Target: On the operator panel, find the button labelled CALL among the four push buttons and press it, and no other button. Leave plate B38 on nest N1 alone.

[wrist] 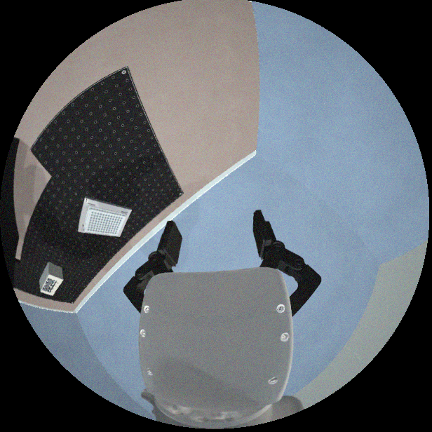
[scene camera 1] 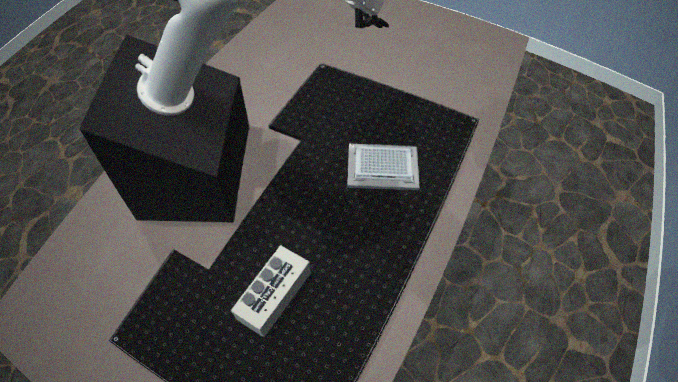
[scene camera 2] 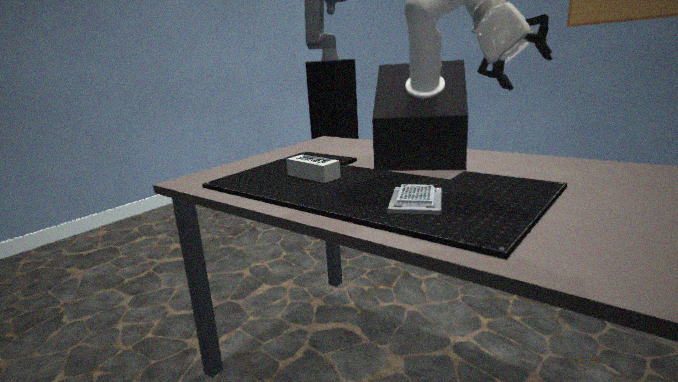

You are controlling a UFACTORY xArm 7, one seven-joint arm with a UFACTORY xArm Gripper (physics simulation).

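Places are measured from the arm's base along level axes (x back, y up, z left), in centimetres.
Pixels of known places: gripper, fingertip midpoint: (scene camera 1: 390, 7) (scene camera 2: 528, 73); arm's base, link origin: (scene camera 1: 165, 92) (scene camera 2: 425, 86).
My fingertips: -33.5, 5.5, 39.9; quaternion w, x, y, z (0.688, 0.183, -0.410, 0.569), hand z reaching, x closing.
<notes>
For each thing: its top centre in the pictures, then the offset to it from my fingertips, as dx, dy, dz. Level surfaces: height alone.
- operator panel, top centre: (scene camera 1: 270, 285) (scene camera 2: 312, 158) -2.4, -23.7, -60.2
- Plate B38, top centre: (scene camera 1: 384, 161) (scene camera 2: 415, 192) -9.1, -26.7, -21.4
- nest N1, top centre: (scene camera 1: 383, 163) (scene camera 2: 415, 195) -9.1, -27.5, -21.4
- black perforated mat, surface height: dy -29.3
- brownish table, surface height: dy -30.6
The operator panel (scene camera 1: 272, 312) (scene camera 2: 313, 170) (wrist: 51, 278) is a pale box with four round grey buttons in a row and dark labels beside them. The label beside the third button from the top in scene camera 1 (scene camera 1: 258, 286) seems to read CALL; the other labels are too blurred to read. Plate B38 (scene camera 1: 384, 161) (scene camera 2: 416, 193) (wrist: 104, 221), a white well plate, sits on nest N1 (scene camera 1: 352, 172) (scene camera 2: 435, 206) (wrist: 84, 215), a light grey base. My gripper (scene camera 1: 372, 24) (scene camera 2: 531, 73) (wrist: 214, 224) is open and empty, high above the table and away from the panel and plate.
A black perforated mat (scene camera 1: 345, 225) (scene camera 2: 500, 210) (wrist: 105, 125) lies under panel and nest on the brownish table (scene camera 1: 440, 60) (scene camera 2: 615, 240) (wrist: 200, 100). The arm stands on a black pedestal (scene camera 1: 170, 150) (scene camera 2: 420, 142) beside the mat. Another arm on a black stand (scene camera 2: 332, 100) shows behind.
</notes>
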